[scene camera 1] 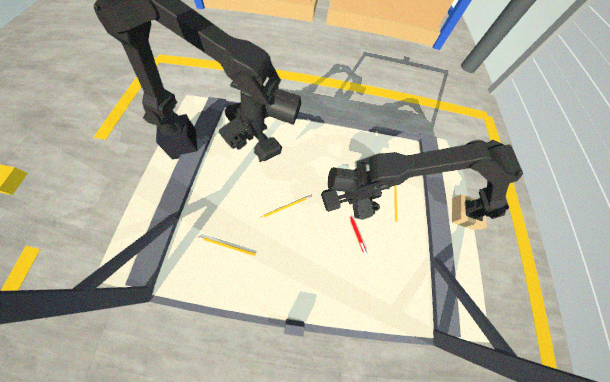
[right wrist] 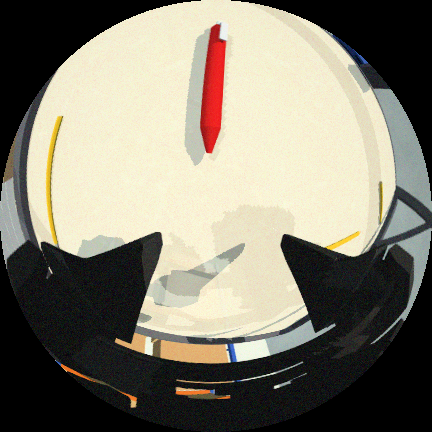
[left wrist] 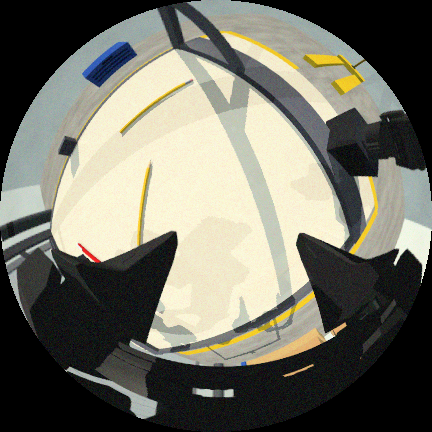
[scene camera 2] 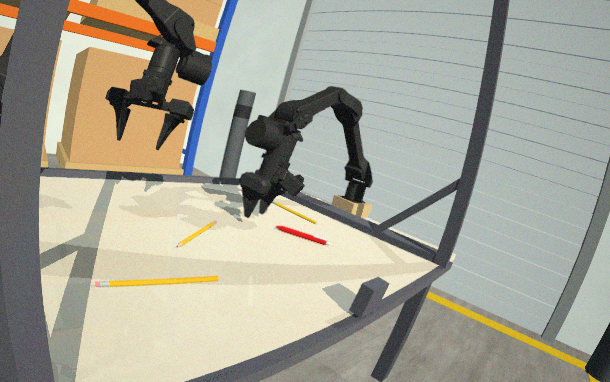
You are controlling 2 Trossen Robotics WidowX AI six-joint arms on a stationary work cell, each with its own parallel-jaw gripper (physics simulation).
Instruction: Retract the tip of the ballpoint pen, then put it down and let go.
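Frame: origin at the left arm's base, x ahead, y left, z up, level; millimetres.
Seen in the pictures: left gripper, between the fingertips: (scene camera 1: 252,150) (left wrist: 240,238) (scene camera 2: 137,145); right gripper, between the fingertips: (scene camera 1: 342,201) (right wrist: 224,240) (scene camera 2: 254,215); left arm's base, origin of its link: (scene camera 1: 171,127) (left wrist: 368,140); right arm's base, origin of its link: (scene camera 1: 473,210) (scene camera 2: 353,200).
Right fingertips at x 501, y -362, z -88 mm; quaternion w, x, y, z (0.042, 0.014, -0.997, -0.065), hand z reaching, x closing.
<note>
Offsets run from my right fingertips to a thing's top centre. Level surfaces: height alone.
The red ballpoint pen @[dx +15, dy -124, dz -3 mm] (scene camera 1: 358,234) (scene camera 2: 302,235) (left wrist: 89,253) (right wrist: 213,85) with a white clip lies flat on the cream table top @[dz -18 mm] (scene camera 1: 280,270) (scene camera 2: 165,330). In the right wrist view its red cone end points toward the fingers, and no writing point shows beyond the cone; its clip end is at the top. My right gripper (scene camera 1: 346,205) (scene camera 2: 255,215) (right wrist: 224,240) is open and empty, above the table beside the cone end, apart from the pen. My left gripper (scene camera 1: 251,145) (scene camera 2: 139,144) (left wrist: 240,238) is open and empty, high above the table's far left part.
Three yellow pencils lie on the table: one @[dx -190, dy +32, dz -10 mm] (scene camera 1: 286,206) (scene camera 2: 196,234) (left wrist: 145,200) left of the pen, one @[dx -399, dy -45, dz -11 mm] (scene camera 1: 228,245) (scene camera 2: 157,281) (left wrist: 155,104) farther left, one @[dx +206, dy -31, dz -11 mm] (scene camera 1: 396,204) (scene camera 2: 295,212) (right wrist: 49,175) beyond the pen. A dark frame (scene camera 1: 225,311) (scene camera 2: 320,327) edges the table.
</note>
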